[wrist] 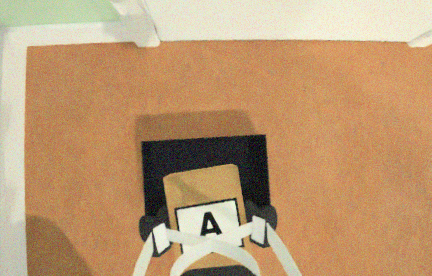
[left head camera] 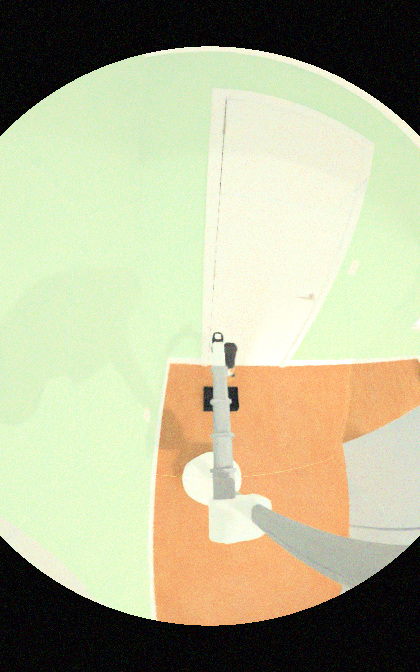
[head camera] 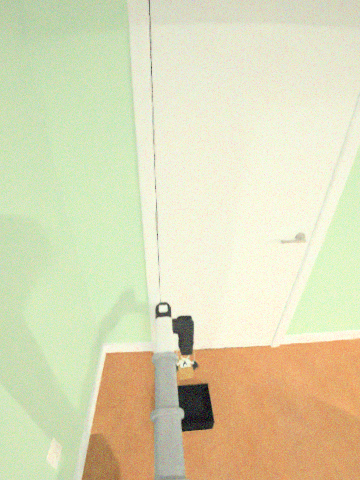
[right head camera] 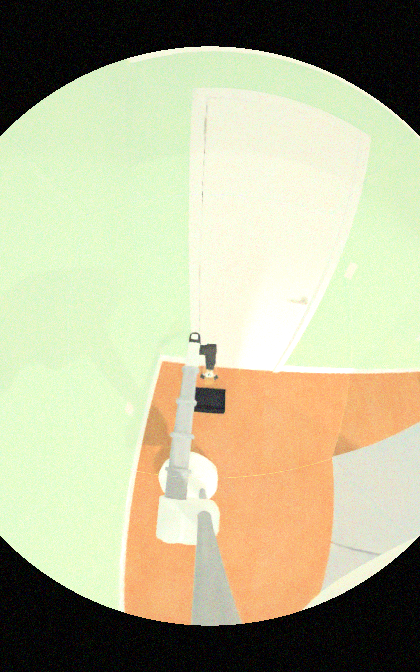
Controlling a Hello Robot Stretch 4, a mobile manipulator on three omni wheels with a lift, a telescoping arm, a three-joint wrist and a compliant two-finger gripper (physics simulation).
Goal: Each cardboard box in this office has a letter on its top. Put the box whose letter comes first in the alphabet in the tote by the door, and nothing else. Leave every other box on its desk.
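Places are measured from the robot's base along level axes (x ahead, y left, z up), in millimetres.
Pixels of known places: gripper, fingertip midpoint: (wrist: 208, 217) (head camera: 184, 369).
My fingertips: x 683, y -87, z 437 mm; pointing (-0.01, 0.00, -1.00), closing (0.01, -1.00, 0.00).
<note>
Ahead of a thing's pixels: the offset from my fingertips to its top centre. Level surfaces: height alone.
A tan cardboard box {dx +3, dy +0, dz +45 mm} (head camera: 185, 373) (right head camera: 209, 381) (wrist: 202, 187) has a white label with a black letter A on its top. My gripper (head camera: 186, 365) (right head camera: 209, 375) (wrist: 208, 217) is shut on this box, with one dark fingertip on either side of it. The black tote {dx -1, dy -5, dz -364 mm} (head camera: 199, 426) (left head camera: 207, 399) (right head camera: 211, 411) (wrist: 258, 170) stands on the floor near the door. In the wrist view the box overlaps the tote's interior and is held above it. In the head view part of the tote is hidden behind my arm. Other lettered boxes and the desks do not show.
The white door (head camera: 225, 175) (left head camera: 270, 225) (right head camera: 265, 215) (wrist: 280, 20) is shut, beyond the tote. A green wall (head camera: 65, 200) (left head camera: 100, 225) runs along the left. My telescoping arm (head camera: 167, 390) (left head camera: 221, 420) (right head camera: 182, 420) reaches out over the orange floor {dz -464 mm} (head camera: 280, 400) (wrist: 340, 150).
</note>
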